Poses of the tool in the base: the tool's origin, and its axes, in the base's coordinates. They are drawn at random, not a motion.
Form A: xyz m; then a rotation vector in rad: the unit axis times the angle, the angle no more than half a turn.
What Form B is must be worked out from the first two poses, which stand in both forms.
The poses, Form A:
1: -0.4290 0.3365 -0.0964 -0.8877 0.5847 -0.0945
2: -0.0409 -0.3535 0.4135 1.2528 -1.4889 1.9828
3: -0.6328 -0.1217 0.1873 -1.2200 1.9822 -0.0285
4: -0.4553 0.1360 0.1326 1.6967 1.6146 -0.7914
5: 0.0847 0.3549 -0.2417 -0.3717 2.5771 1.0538
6: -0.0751 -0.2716 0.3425 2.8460 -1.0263 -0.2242
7: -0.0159 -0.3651 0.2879 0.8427 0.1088 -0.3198
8: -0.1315 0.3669 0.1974 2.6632 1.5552 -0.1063
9: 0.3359 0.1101 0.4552 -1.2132 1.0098 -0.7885
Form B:
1: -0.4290 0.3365 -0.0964 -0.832 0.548 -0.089 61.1
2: -0.0409 -0.3535 0.4135 0.451 -0.536 0.714 159.2
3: -0.6328 -0.1217 0.1873 -0.524 0.852 -0.012 133.4
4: -0.4553 0.1360 0.1326 0.686 0.653 -0.320 141.6
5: 0.0847 0.3549 -0.2417 -0.132 0.917 0.375 160.9
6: -0.0751 -0.2716 0.3425 0.938 -0.338 -0.074 173.8
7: -0.0159 -0.3651 0.2879 0.928 0.120 -0.352 52.0
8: -0.1315 0.3669 0.1974 0.863 0.504 -0.034 176.8
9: 0.3359 0.1101 0.4552 -0.688 0.572 -0.447 101.1
